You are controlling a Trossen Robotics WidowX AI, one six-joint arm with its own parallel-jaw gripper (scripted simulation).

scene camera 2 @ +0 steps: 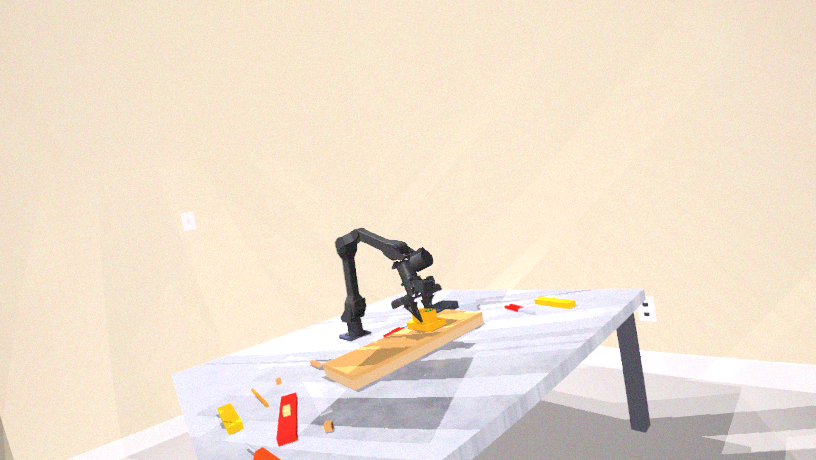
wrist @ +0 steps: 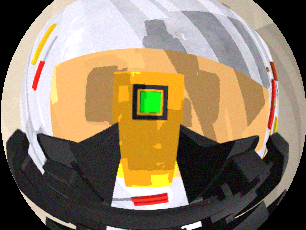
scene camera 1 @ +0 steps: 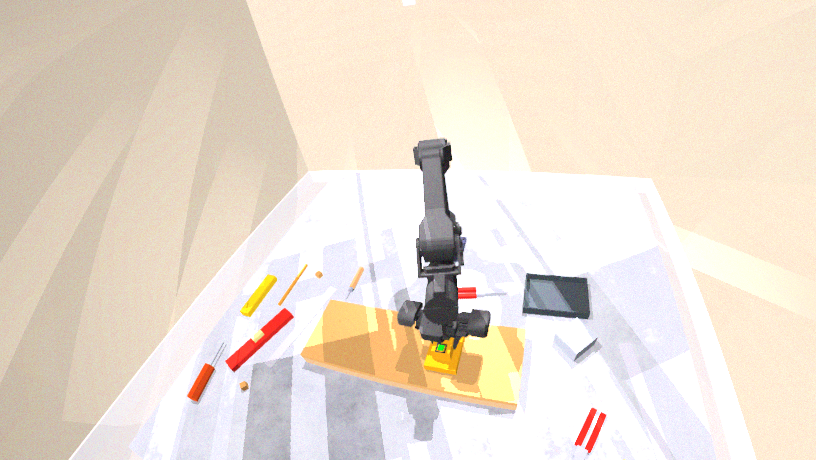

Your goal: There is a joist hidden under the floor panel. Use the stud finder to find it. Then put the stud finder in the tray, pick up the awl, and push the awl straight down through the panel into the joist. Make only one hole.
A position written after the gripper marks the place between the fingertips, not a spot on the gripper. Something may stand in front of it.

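Observation:
The gripper point(scene camera 1: 445, 346) can be seen at point(scene camera 2: 426, 320) and point(wrist: 147, 124) too. A stud finder point(scene camera 1: 446, 361), likewise visible at point(wrist: 148, 140), shares the scene with a grey block point(scene camera 1: 574, 339) and a red level point(scene camera 1: 261, 337).

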